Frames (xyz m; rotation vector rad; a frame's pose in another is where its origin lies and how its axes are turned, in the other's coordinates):
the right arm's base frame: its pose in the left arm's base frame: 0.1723 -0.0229 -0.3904 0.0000 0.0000 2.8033
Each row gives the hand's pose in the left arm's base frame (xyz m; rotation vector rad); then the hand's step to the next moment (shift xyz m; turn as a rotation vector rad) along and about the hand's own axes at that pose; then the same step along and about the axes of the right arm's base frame.
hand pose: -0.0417 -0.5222 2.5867 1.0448 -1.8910 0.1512
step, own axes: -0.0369 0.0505 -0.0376 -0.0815 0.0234 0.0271
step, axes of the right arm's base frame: 0.0275 -0.0672 0.0075 0.0344 -0.0411 -0.0711
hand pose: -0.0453 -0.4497 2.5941 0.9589 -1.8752 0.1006
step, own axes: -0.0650 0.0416 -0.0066 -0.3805 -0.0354 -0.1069
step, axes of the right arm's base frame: 0.0316 -0.0615 -0.0348 -0.0869 -0.2866 -0.2603
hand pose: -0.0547 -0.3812 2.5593 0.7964 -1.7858 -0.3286
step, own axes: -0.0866 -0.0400 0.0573 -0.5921 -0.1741 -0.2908
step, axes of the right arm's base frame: 0.0281 -0.0097 -0.1072 -0.3054 -0.4340 -0.4287
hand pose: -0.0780 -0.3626 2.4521 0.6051 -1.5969 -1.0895
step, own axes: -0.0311 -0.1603 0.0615 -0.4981 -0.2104 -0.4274
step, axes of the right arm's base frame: 0.0584 0.0485 -0.1571 -0.4406 -0.3327 -0.4126
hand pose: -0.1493 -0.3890 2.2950 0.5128 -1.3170 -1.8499
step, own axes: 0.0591 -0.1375 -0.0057 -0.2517 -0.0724 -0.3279
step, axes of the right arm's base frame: 0.0677 0.0554 -0.1216 -0.3328 -0.1306 -0.2197
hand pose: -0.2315 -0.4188 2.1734 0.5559 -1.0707 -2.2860
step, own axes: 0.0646 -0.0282 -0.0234 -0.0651 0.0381 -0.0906
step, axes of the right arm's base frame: 0.0290 0.0516 -0.0449 -0.1165 -0.0090 -0.0153
